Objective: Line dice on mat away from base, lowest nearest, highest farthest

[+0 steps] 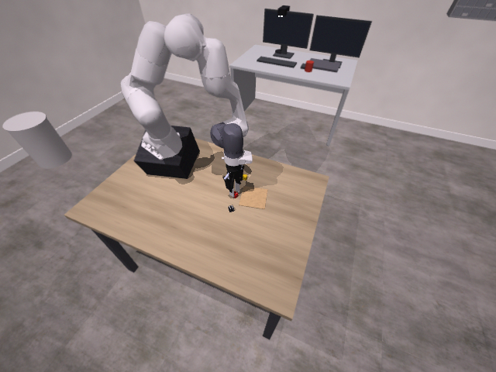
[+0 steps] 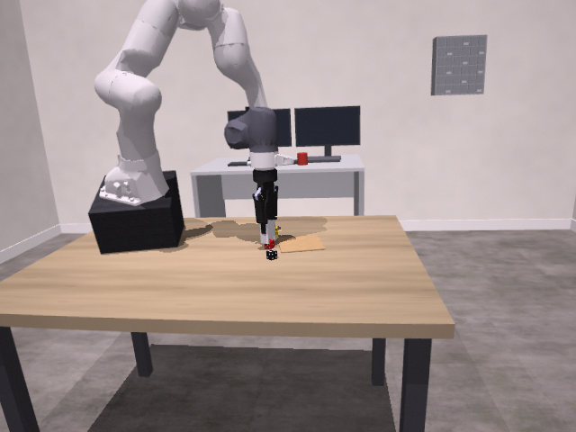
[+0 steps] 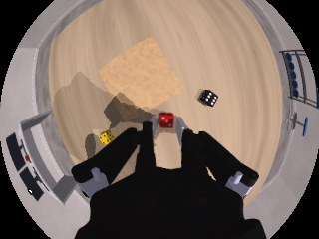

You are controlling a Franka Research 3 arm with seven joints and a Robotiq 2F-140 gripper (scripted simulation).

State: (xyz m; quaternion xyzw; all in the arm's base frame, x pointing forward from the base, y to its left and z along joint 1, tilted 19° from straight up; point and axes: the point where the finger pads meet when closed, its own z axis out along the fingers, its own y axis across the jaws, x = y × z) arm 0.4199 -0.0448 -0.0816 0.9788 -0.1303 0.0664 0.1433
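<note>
My hand is 4 cm above the red die. The rest, counted from my hand: yellow die 14 cm to the left, 4 cm below, 1 cm behind; then black die 9 cm to the right, 4 cm below, 3 cm ahead; then tan mat 10 cm ahead, 5 cm below, 4 cm to the left.
</note>
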